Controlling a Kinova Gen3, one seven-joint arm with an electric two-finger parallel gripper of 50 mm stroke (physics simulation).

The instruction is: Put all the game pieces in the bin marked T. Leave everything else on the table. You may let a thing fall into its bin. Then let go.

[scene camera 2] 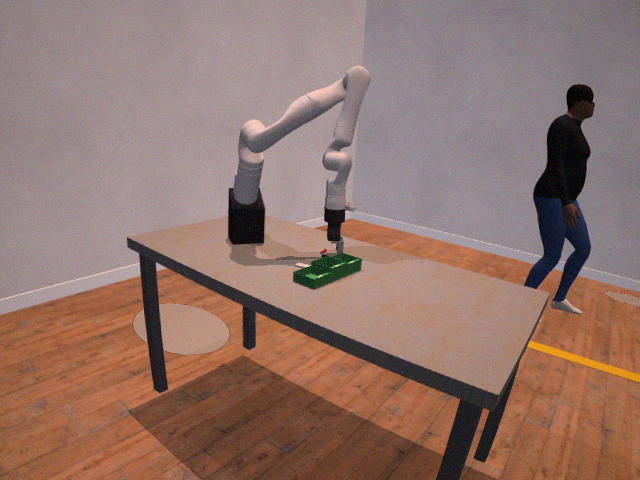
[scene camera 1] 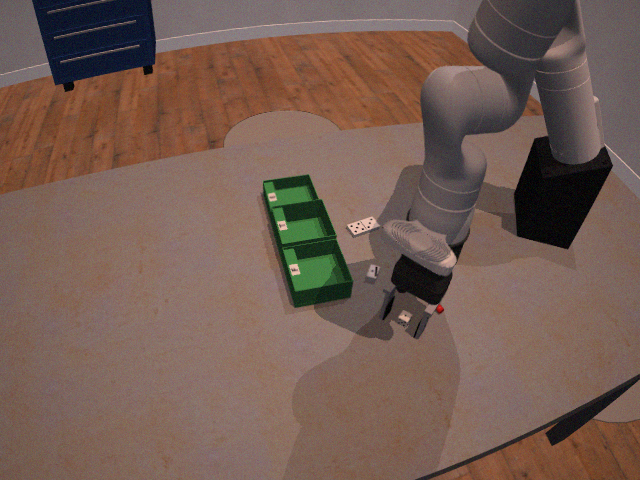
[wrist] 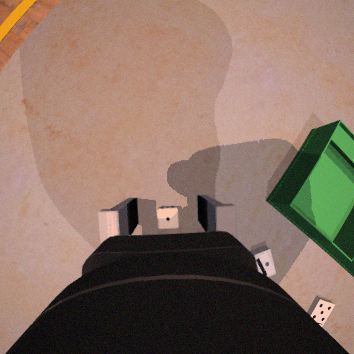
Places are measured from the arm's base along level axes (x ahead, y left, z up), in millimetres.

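Pixels of known places: gripper, fingertip midpoint: (scene camera 1: pixel 401 324) (wrist: pixel 167 209); arm's base at its link origin: (scene camera 2: pixel 245 196) (scene camera 1: pixel 575 149).
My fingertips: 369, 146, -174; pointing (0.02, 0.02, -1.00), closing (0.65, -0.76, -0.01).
For each thing: its top centre in the pictures, then the offset to it from my fingertips, as dx, dy, dz. "spot": a spot on its surface instead.
- white die at its top centre: (wrist: pixel 167 218) (scene camera 1: pixel 405 315) -4, -3, +16
- white domino with black pips, top centre: (wrist: pixel 315 322) (scene camera 1: pixel 363 225) (scene camera 2: pixel 303 265) -4, -196, +7
- black bar at its top centre: (wrist: pixel 265 264) (scene camera 1: pixel 373 271) +13, -96, +11
- middle green bin at its top centre: (scene camera 1: pixel 303 220) (scene camera 2: pixel 329 261) +101, -189, +46
- far green bin at a spot on its surface: (scene camera 1: pixel 286 178) spot: +102, -314, +30
- red thing at its top centre: (scene camera 1: pixel 433 299) (scene camera 2: pixel 323 250) -59, -23, +10
My gripper (scene camera 1: pixel 402 324) (scene camera 2: pixel 339 251) (wrist: pixel 167 209) is open and points down, low over the table. A white die (scene camera 1: pixel 404 318) (wrist: pixel 168 218) shows between its spread fingers, not gripped. A white domino with black pips (scene camera 1: pixel 362 226) (scene camera 2: pixel 302 265) (wrist: pixel 322 311) lies flat beside the bins. A small white block with a dot and a black bar (scene camera 1: pixel 372 272) (wrist: pixel 266 263) lies between the near bin and the gripper. The middle green bin (scene camera 1: pixel 324 218) has a small label that seems to read T; its visible floor holds no piece.
The near green bin (scene camera 1: pixel 323 296) (wrist: pixel 292 172) and the far green bin (scene camera 1: pixel 286 178) adjoin the middle one in a row. A red thing (scene camera 1: pixel 439 308) (scene camera 2: pixel 324 251) lies beside the right finger in scene camera 1, partly hidden. The arm's black base block (scene camera 1: pixel 560 196) (scene camera 2: pixel 246 219) stands on the table.
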